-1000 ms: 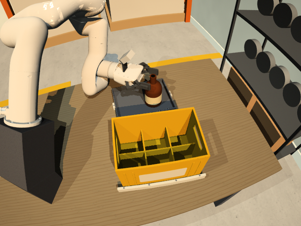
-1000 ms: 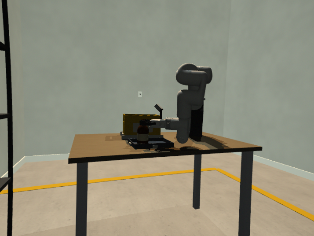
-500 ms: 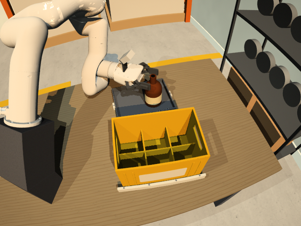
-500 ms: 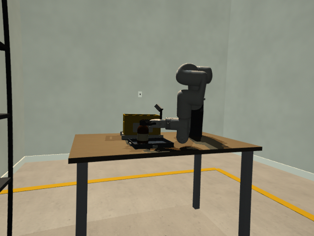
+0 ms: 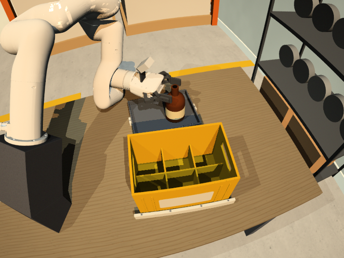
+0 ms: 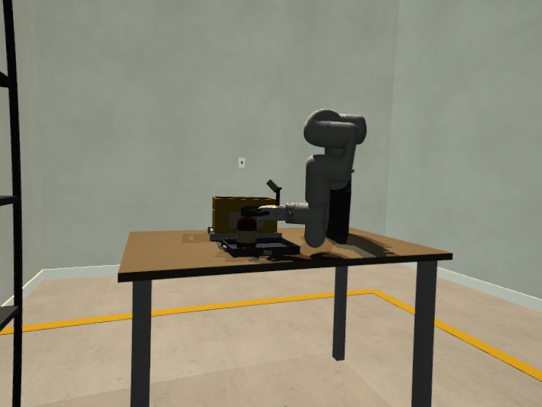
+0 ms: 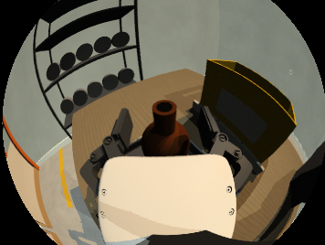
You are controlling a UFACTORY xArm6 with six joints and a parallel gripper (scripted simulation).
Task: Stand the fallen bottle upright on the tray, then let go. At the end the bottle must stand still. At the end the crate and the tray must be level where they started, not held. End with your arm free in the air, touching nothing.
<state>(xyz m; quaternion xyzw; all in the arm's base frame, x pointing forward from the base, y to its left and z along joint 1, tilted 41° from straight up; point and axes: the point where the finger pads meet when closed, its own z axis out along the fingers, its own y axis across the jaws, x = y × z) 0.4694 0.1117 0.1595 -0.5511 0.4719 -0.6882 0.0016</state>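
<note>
Right now the brown bottle is 60 mm below my hand. Also, from my hand: dark grey tray (40 mm behind, 20 mm to the left, 130 mm below); then yellow crate (50 mm behind, 280 mm to the right, 60 mm below).
</note>
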